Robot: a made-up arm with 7 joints.
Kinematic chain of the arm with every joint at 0, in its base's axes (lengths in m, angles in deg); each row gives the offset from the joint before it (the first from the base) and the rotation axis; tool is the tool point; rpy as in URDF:
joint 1: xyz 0 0 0.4 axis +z
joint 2: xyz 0.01 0 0.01 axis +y
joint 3: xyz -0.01 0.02 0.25 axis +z
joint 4: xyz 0.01 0 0.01 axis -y
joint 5: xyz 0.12 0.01 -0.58 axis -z
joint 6: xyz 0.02 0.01 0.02 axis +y
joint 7: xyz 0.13 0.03 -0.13 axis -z
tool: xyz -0.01 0.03 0 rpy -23.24 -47.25 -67.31
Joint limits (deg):
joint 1: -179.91..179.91
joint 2: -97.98..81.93
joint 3: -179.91..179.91
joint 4: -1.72..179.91
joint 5: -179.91..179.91
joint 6: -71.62..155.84
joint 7: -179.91..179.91
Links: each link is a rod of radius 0.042 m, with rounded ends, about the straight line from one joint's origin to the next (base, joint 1, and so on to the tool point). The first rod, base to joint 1, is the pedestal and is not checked.
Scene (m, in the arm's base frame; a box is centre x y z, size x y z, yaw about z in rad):
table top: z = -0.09
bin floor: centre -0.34 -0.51 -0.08 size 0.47 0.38 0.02 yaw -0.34
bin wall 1: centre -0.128 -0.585 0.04 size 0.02 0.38 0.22 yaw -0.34
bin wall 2: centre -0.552 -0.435 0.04 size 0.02 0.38 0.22 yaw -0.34
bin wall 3: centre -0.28 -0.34 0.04 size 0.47 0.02 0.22 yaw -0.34
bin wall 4: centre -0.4 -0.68 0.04 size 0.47 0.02 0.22 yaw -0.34
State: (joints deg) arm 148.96 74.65 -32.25 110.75 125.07 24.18 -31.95
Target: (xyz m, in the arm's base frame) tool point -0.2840 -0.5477 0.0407
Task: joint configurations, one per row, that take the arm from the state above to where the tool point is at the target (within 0.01 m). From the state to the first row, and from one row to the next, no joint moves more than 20 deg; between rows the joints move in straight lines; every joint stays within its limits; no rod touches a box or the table.
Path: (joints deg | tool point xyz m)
1: 138.12 59.88 -19.93 124.58 136.04 43.39 -28.44 | -0.5677 0.7711 0.4099
2: 127.27 45.11 -7.60 138.41 147.01 62.61 -24.94 | -0.5072 0.7375 0.8308
3: 116.43 30.34 4.72 152.25 157.97 81.82 -21.43 | -0.2827 0.5334 1.1928
4: 105.58 15.56 17.04 166.08 168.94 101.03 -17.92 | -0.0169 0.1856 1.3455
5: 94.74 0.79 29.37 179.91 179.91 120.25 -14.42 | 0.1706 -0.1722 1.2652
6: 102.84 9.01 38.56 162.65 175.70 101.34 -18.18 | 0.0074 0.1511 1.3502
7: 110.94 17.24 47.75 145.39 171.50 82.43 -21.94 | -0.3037 0.3644 1.2695
8: 119.04 25.46 56.94 128.14 167.29 63.52 -25.71 | -0.6369 0.3567 1.0534
9: 127.14 33.68 66.13 110.88 163.09 44.61 -29.47 | -0.8379 0.1342 0.7820
10: 135.24 41.90 75.32 93.62 158.88 25.70 -33.24 | -0.8158 -0.1842 0.5429
11: 143.34 50.12 84.52 76.36 154.68 6.79 -37.00 | -0.5938 -0.4445 0.3887
12: 151.44 58.34 93.71 59.10 150.47 -12.12 -40.77 | -0.2840 -0.5477 0.3218
13: 165.67 59.03 74.71 62.17 144.05 2.16 -39.52 | -0.2835 -0.5671 0.1777
14: 179.91 59.71 55.71 65.24 137.62 16.44 -38.27 | -0.2841 -0.5477 0.0407

